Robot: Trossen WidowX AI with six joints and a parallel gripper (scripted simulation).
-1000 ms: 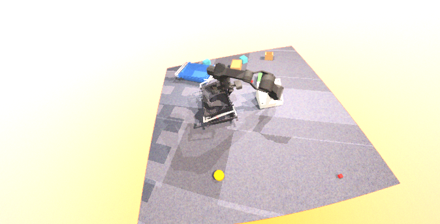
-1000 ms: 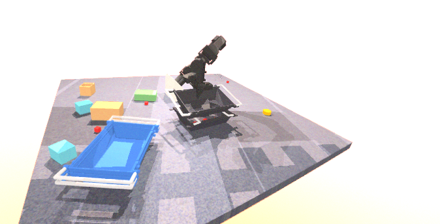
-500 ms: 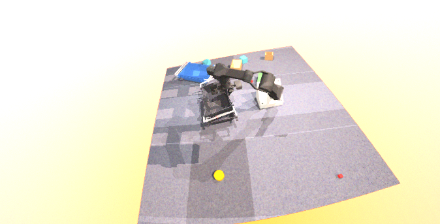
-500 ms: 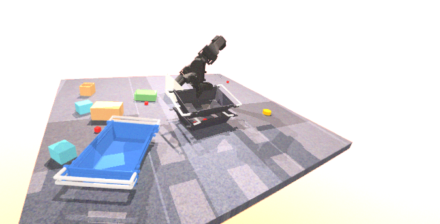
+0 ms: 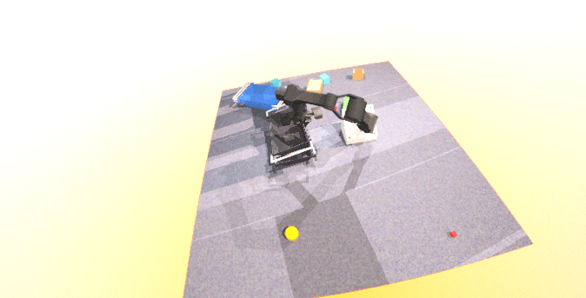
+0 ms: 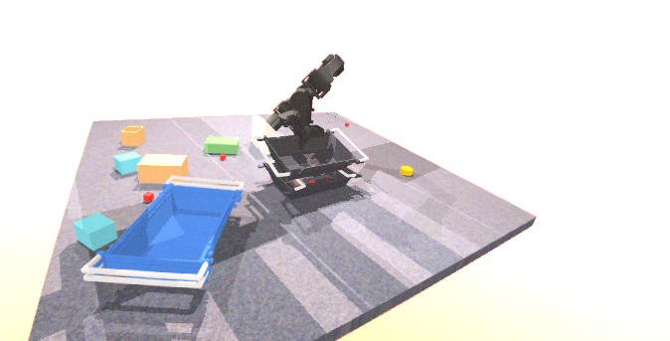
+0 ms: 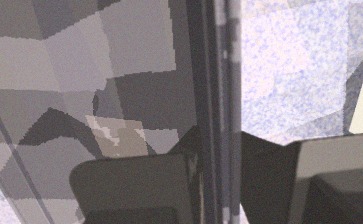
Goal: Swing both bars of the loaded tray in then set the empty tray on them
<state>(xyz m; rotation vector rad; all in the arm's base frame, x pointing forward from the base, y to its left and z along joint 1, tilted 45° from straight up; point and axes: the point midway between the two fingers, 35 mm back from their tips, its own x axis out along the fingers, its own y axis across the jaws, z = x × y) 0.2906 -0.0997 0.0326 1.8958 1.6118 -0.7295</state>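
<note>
Now: the dark tray 80 mm ahead of my gripper tip, 10 mm to the right of it and 20 mm above it. Also, from my gripper tip: green block 320 mm behind, 150 mm to the right, 90 mm below; then yellow disc 160 mm ahead, 430 mm to the left, 100 mm below.
</note>
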